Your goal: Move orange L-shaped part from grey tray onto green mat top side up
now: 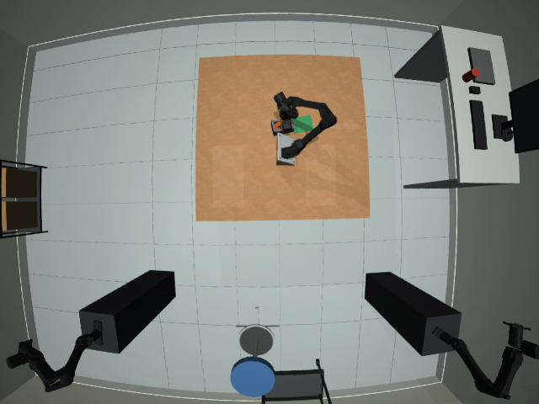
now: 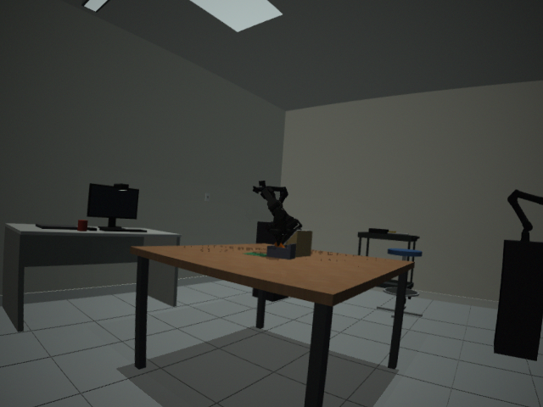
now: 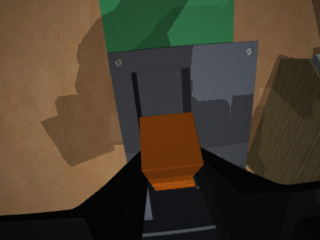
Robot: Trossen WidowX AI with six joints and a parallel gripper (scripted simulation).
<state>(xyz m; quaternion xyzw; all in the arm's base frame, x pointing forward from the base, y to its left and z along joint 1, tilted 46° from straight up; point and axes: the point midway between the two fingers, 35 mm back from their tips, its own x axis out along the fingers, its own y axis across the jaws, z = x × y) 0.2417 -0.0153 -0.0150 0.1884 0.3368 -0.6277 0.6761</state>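
My gripper tip is 15 cm to the left of the green mat, 9 cm above it and 2 cm short of it. From my gripper tip the other things lie so: orange L-shaped part (3 cm to the left, 3 cm below, 2 cm behind).
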